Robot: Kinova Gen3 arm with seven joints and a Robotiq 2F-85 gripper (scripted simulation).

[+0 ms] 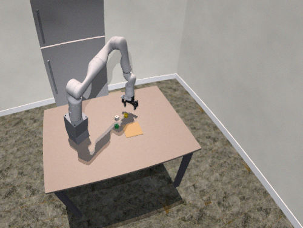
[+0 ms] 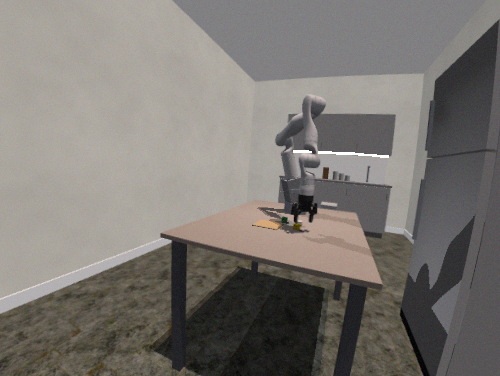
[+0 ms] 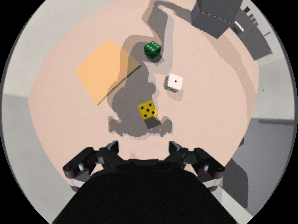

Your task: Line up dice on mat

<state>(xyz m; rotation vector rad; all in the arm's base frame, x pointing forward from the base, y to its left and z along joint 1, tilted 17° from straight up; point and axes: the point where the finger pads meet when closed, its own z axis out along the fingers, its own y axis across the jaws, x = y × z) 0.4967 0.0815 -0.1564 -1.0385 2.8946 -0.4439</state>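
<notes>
Right now my hand is 13 cm past the white die, 3 cm to the left of it and 5 cm above it. Also, from my hand: mat: 7 cm behind, 19 cm to the right, 6 cm below; green die: 17 cm behind, 12 cm to the right, 5 cm below; yellow die: 5 cm behind, 3 cm to the right, 5 cm below.
</notes>
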